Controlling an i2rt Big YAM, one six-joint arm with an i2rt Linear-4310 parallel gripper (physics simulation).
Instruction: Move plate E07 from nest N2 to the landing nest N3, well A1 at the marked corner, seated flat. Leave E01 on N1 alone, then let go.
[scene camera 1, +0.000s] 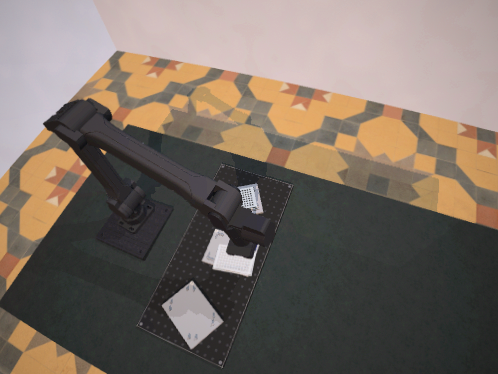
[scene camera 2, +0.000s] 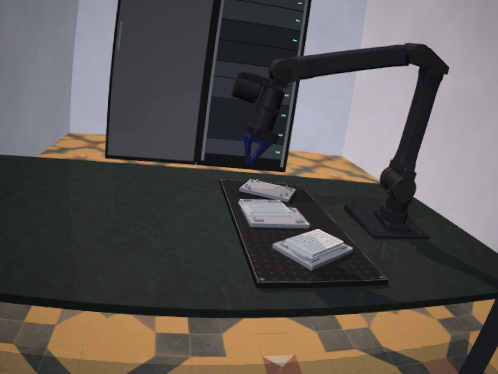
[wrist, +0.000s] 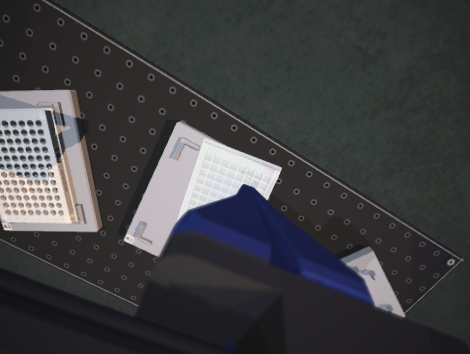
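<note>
The plate taken as E07 (scene camera 1: 232, 262) (scene camera 2: 265, 207) (wrist: 215, 170) lies off-centre on the middle nest, N2 (scene camera 2: 287, 220) (wrist: 155, 205), shifted to one side and leaving two corner locators uncovered. The plate taken as E01 (scene camera 1: 248, 197) (scene camera 2: 317, 241) (wrist: 30, 190) rests on nest N1 (scene camera 2: 312, 264) (wrist: 87, 190). The landing nest N3 (scene camera 1: 192, 315) (scene camera 2: 267, 190) (wrist: 382, 290) bears no plate. My gripper (scene camera 2: 250, 162) (wrist: 243, 195) is shut and empty, its blue fingertips together, raised above the nests. It hides part of E07 in the wrist view. Plate names are too small to read.
The three nests stand on a dark perforated board (scene camera 1: 150, 312) (scene camera 2: 270, 277) (wrist: 165, 102) on the dark green table (scene camera 1: 375, 275) (scene camera 2: 125, 240). The arm's base plate (scene camera 1: 112, 240) (scene camera 2: 367, 222) stands beside the board. A server rack stands behind the table in scene camera 2.
</note>
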